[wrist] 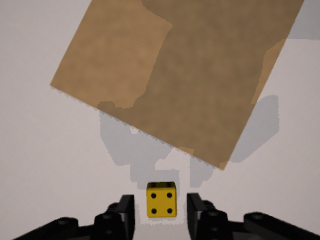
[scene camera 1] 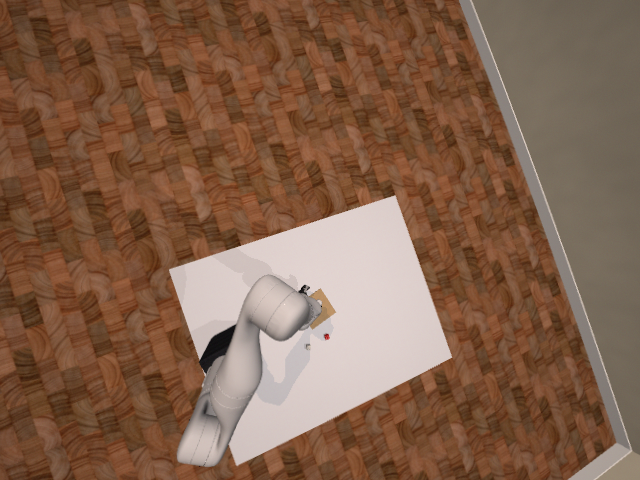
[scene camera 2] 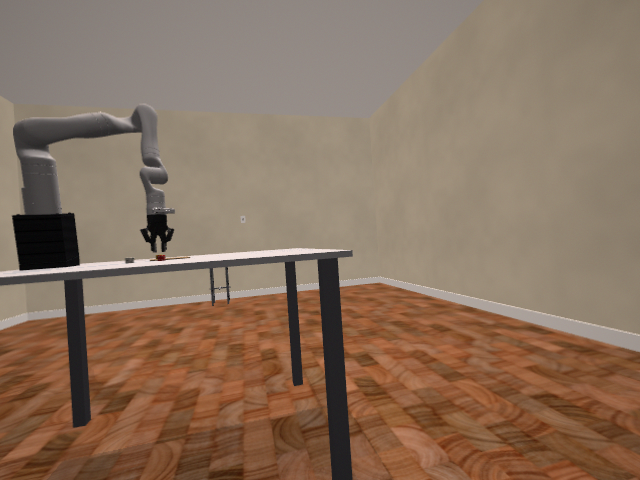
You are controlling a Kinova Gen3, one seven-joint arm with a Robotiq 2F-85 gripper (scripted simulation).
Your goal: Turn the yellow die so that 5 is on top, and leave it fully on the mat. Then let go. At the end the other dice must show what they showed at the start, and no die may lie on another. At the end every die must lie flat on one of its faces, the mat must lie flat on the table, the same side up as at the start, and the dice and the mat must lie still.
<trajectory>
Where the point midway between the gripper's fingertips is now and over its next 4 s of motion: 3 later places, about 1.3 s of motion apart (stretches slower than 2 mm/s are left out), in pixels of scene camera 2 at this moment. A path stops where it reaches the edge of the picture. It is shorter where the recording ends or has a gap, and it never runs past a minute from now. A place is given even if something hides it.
My gripper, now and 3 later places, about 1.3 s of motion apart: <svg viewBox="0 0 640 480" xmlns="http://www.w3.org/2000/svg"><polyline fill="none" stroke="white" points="159,252 159,258 157,249 158,235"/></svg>
</trajectory>
